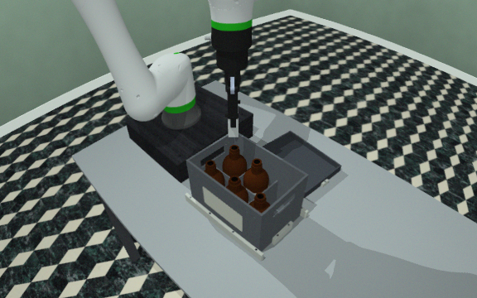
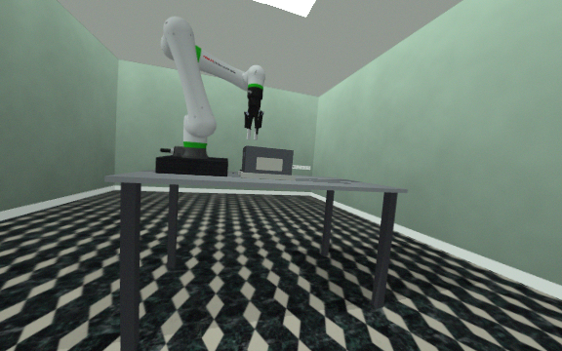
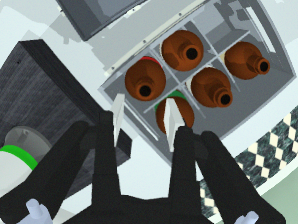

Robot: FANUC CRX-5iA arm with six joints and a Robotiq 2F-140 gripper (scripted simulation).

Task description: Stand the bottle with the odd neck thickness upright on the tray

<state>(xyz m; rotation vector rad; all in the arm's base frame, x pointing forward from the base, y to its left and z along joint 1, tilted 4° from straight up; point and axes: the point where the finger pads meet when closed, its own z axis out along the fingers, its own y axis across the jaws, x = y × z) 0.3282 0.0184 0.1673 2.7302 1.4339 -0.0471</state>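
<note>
Now: hand 17 cm above the glass bottle. The rest, counted from my hand: brown bottle (17 cm below, 10 cm ahead, 7 cm to the right); then crate (17 cm below, 10 cm ahead, 3 cm to the right); then dark grey tray (24 cm below, 23 cm to the left, 4 cm ahead).
</note>
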